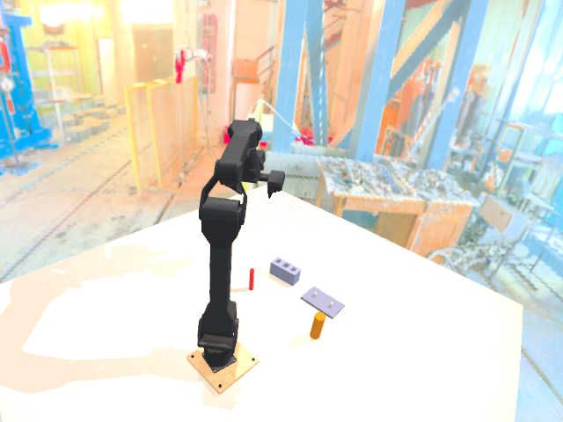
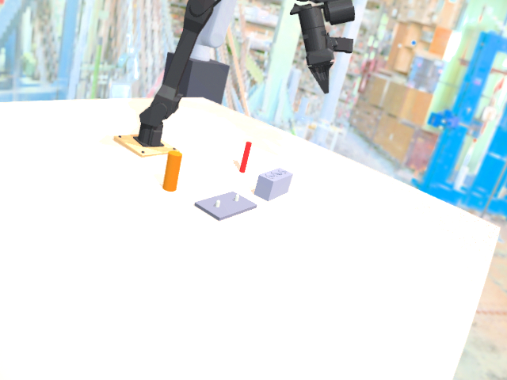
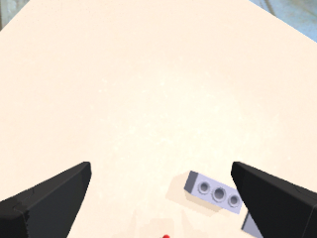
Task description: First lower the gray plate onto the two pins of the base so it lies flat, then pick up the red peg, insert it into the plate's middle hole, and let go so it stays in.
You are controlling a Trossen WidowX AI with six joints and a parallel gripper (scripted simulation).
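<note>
My gripper tip is 21 cm above the gray plate, 14 cm to the left of it and 3 cm short of it. From my gripper tip the other things lie so: red peg: 21 cm below, 13 cm to the right, 9 cm behind; orange cylinder: 37 cm to the right, 21 cm below, 6 cm behind; base: 30 cm to the right, 24 cm below, 5 cm ahead.
</note>
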